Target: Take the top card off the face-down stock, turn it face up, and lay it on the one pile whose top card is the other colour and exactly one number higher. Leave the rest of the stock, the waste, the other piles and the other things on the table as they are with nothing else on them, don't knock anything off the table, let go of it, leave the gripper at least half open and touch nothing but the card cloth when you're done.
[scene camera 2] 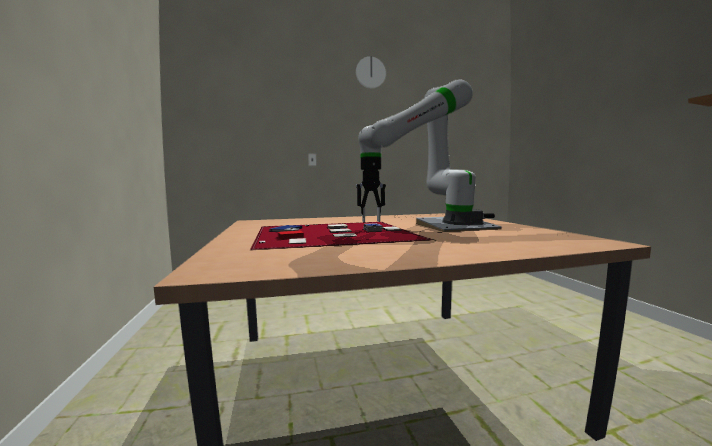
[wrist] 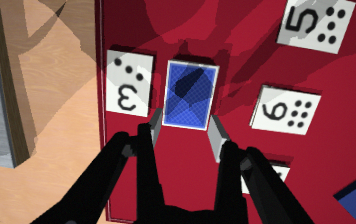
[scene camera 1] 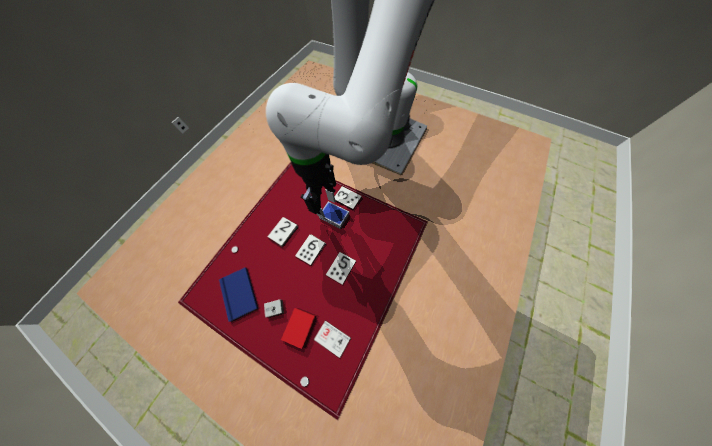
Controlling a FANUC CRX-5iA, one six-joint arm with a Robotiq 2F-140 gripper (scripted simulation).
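My gripper: shows in scene camera 1, in the wrist view, in scene camera 2 (371,221). Gripper (scene camera 1: 313,204) and (wrist: 282,194): same spot. Red card cloth (scene camera 1: 379,238) and (scene camera 2: 385,236): same spot.
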